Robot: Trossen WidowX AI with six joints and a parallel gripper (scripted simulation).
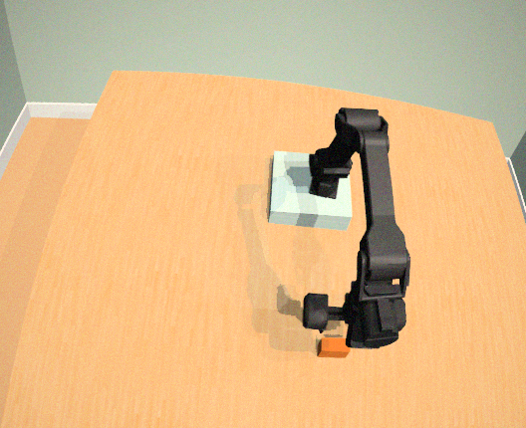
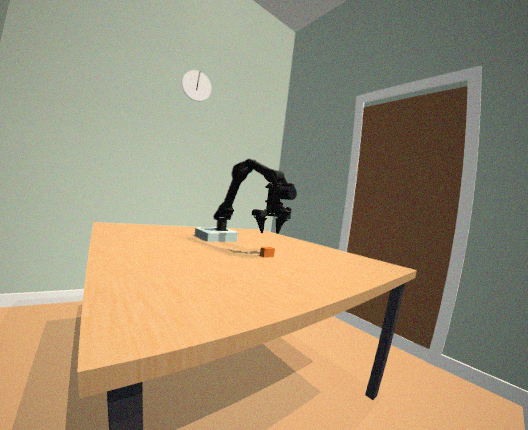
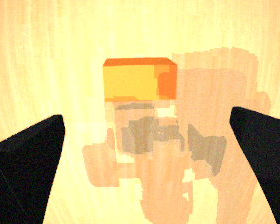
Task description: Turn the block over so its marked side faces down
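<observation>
Right now my gripper tip is 90 mm above the orange block and 10 mm past it.
</observation>
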